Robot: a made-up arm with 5 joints.
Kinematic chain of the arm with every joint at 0, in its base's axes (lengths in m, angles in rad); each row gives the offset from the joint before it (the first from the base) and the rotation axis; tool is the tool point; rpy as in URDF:
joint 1: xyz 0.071 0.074 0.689 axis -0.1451 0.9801 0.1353
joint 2: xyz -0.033 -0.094 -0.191 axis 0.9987 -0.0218 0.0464
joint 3: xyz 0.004 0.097 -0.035 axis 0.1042 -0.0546 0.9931
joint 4: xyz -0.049 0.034 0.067 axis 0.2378 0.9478 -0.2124
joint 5: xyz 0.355 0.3 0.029 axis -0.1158 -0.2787 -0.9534
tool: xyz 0.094 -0.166 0 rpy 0.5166 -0.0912 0.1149
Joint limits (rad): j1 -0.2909..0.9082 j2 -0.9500..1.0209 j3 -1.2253..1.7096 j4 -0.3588..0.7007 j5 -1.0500..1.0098
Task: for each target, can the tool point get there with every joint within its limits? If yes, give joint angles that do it. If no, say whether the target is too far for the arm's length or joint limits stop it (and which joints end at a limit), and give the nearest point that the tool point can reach.
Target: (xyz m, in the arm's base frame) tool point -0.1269 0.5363 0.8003
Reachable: yes | joints 0.1482 0.3821 1.3544 0.0932 -0.8488
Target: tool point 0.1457 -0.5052 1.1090
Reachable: no: joint limits stop it (at a limit: joint 1, joint 2, joint 3, joint 4) | nearest point 0.0772 -0.0518 0.9908 | short by 0.474 m
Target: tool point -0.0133 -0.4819 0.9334
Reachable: no: joint limits stop it (at a limit: joint 2, joint 3, joint 4, joint 5) | nearest point -0.0363 -0.0781 0.9182 | short by 0.405 m
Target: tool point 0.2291 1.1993 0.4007
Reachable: no: too far | nearest point 0.1723 0.6700 0.4420 | short by 0.534 m
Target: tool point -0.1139 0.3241 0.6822
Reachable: yes | joints 0.7526 0.3751 1.4673 0.5965 0.7081
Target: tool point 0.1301 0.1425 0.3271
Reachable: yes | joints 0.6877 0.3352 -0.1852 0.5606 0.5395
